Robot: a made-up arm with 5 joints.
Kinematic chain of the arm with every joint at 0, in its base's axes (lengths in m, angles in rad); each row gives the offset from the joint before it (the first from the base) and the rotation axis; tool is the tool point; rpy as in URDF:
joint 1: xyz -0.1 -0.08 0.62 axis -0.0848 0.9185 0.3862
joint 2: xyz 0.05 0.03 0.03 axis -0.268 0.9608 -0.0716
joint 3: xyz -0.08 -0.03 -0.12 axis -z
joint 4: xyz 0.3 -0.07 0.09 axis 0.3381 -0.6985 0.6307
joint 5: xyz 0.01 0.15 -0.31 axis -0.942 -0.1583 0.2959
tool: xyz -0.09 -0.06 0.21 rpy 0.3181 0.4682 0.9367
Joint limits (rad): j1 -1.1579..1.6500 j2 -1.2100..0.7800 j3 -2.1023..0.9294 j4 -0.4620..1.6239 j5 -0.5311..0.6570
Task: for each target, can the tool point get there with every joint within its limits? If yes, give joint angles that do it. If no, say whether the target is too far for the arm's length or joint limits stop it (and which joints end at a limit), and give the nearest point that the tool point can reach.
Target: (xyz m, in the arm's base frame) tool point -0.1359 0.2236 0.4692
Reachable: yes | joints 0.1676 -0.7847 -1.8330 1.3581 -0.1916
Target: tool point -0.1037 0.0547 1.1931
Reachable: no: joint limits stop it (at a limit: joint 1, joint 5) | nearest point -0.0995 0.0097 0.9886 | short by 0.209 m
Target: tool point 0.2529 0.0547 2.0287
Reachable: no: too far | nearest point -0.0094 -0.0407 0.9852 | short by 1.080 m
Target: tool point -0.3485 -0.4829 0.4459
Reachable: no: joint limits stop it (at a limit: joint 1, joint 2, joint 5) | nearest point -0.2182 -0.3025 0.4524 | short by 0.223 m
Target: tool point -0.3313 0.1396 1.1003
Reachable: no: joint limits stop it (at a limit: joint 3, joint 4, joint 5) | nearest point -0.2554 0.0859 0.9473 | short by 0.179 m
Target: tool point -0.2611 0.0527 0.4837
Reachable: yes | joints 1.3326 0.1611 -0.7060 1.0030 -0.0266
